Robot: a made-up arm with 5 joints.
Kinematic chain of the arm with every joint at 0, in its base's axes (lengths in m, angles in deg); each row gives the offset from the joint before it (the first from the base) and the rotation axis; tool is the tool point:
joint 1: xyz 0 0 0.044 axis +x
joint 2: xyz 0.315 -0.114 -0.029 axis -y
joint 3: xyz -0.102 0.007 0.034 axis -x
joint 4: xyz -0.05 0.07 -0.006 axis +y
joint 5: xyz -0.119 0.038 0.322 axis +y
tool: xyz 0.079 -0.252 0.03
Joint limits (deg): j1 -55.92..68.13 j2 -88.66..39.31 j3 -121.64..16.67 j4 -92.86..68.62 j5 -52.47..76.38
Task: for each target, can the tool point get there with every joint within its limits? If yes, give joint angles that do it. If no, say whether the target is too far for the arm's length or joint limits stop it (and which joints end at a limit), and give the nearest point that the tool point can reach.
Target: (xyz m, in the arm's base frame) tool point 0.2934 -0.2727 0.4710
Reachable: yes | joints -1.04 -24.80 -4.52 0.74 -26.51
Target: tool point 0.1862 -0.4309 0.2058
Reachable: yes | joints -26.54 -4.58 -76.36 10.35 14.59
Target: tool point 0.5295 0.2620 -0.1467
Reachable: no: joint limits stop it (at a limit: joint 1, joint 3, joint 4) | nearest point 0.4665 0.1462 -0.2102 | short by 0.146 m
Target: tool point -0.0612 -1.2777 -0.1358
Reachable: no: too far | nearest point 0.0859 -0.5646 -0.0354 | short by 0.735 m
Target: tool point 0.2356 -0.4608 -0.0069
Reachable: yes | joints 54.74 -48.41 -17.61 -30.60 52.16
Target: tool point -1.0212 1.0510 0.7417
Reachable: no: too far | nearest point -0.0988 0.2717 0.3038 | short by 1.284 m
